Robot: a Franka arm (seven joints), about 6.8 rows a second.
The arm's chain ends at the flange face. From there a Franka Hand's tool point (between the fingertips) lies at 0.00 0.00 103.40 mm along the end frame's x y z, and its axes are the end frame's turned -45 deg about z.
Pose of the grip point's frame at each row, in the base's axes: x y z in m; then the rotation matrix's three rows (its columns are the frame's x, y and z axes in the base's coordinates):
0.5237 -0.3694 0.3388; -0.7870 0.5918 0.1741; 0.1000 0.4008 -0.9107; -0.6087 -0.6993 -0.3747
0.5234 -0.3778 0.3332; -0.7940 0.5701 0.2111; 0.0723 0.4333 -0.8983; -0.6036 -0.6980 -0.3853
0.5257 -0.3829 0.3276; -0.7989 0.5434 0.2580; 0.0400 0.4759 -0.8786; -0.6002 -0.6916 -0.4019
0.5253 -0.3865 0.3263; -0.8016 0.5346 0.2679; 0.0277 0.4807 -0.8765; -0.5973 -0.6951 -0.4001
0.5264 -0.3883 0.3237; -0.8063 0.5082 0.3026; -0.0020 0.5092 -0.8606; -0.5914 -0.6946 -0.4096
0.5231 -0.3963 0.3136; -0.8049 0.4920 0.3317; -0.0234 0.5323 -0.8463; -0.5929 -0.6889 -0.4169
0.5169 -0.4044 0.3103; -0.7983 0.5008 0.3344; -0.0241 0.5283 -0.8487; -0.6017 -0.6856 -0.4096
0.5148 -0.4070 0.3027; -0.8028 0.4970 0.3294; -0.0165 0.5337 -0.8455; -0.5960 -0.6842 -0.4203
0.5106 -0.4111 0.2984; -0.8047 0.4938 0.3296; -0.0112 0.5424 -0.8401; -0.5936 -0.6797 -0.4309
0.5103 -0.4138 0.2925; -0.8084 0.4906 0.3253; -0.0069 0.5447 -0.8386; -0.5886 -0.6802 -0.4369
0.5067 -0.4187 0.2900; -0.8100 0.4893 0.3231; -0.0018 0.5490 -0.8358; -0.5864 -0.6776 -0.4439
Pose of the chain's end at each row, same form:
0.5057 -0.2752 0.3775; -0.1380 0.9750 0.1741; 0.3541 0.2127 -0.9107; -0.9249 -0.0641 -0.3747
0.5016 -0.2849 0.3730; -0.1583 0.9646 0.2111; 0.3575 0.2553 -0.8983; -0.9204 -0.0668 -0.3853
0.4990 -0.2921 0.3692; -0.1807 0.9491 0.2580; 0.3648 0.3082 -0.8786; -0.9134 -0.0646 -0.4019
0.4976 -0.2959 0.3677; -0.1888 0.9448 0.2679; 0.3595 0.3203 -0.8765; -0.9139 -0.0692 -0.4001
0.4951 -0.2993 0.3661; -0.2108 0.9295 0.3026; 0.3586 0.3615 -0.8606; -0.9093 -0.0730 -0.4096
0.4888 -0.3088 0.3567; -0.2213 0.9170 0.3317; 0.3598 0.3929 -0.8463; -0.9064 -0.0679 -0.4169
0.4823 -0.3166 0.3527; -0.2104 0.9186 0.3344; 0.3565 0.3906 -0.8487; -0.9103 -0.0593 -0.4096
0.4807 -0.3196 0.3462; -0.2162 0.9191 0.3294; 0.3657 0.3891 -0.8455; -0.9052 -0.0624 -0.4203
0.4765 -0.3242 0.3430; -0.2198 0.9182 0.3296; 0.3756 0.3915 -0.8401; -0.9004 -0.0609 -0.4309
0.4767 -0.3271 0.3377; -0.2247 0.9185 0.3253; 0.3803 0.3900 -0.8386; -0.8972 -0.0648 -0.4369
0.4733 -0.3323 0.3359; -0.2268 0.9187 0.3231; 0.3869 0.3895 -0.8358; -0.8938 -0.0645 -0.4439

